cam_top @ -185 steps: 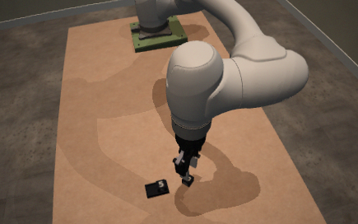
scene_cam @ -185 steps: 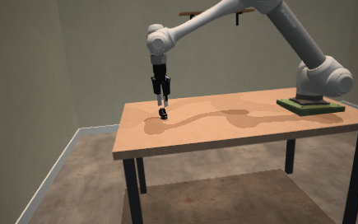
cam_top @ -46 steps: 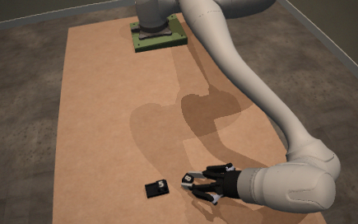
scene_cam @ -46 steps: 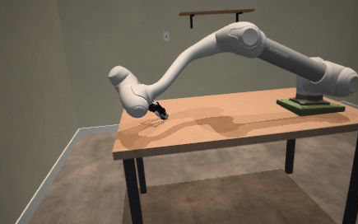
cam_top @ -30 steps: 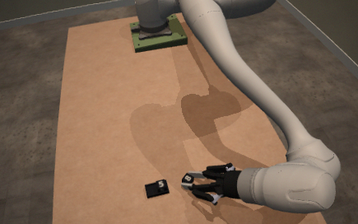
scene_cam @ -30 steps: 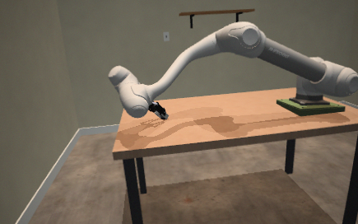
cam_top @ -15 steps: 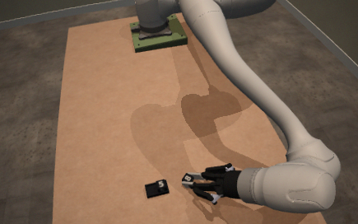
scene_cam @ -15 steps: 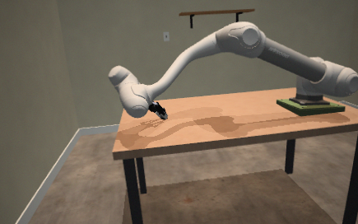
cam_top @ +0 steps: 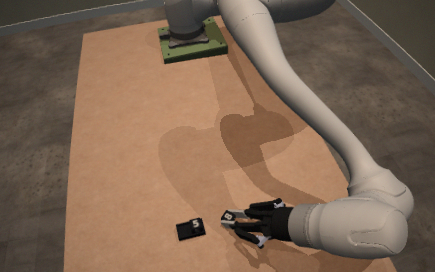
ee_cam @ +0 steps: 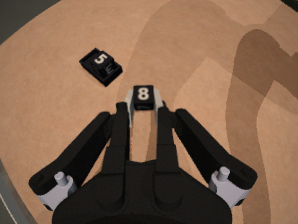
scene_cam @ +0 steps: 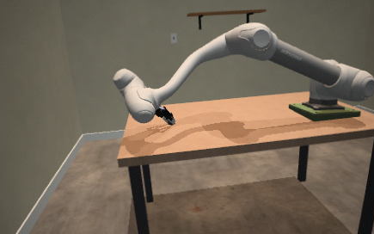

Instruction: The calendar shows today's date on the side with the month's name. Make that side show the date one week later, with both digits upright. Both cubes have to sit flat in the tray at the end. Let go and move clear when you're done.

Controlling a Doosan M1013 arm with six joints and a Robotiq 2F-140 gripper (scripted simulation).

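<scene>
My hand is 2 cm to the left of the black cube, 2 cm above it and 1 cm past it.
</scene>
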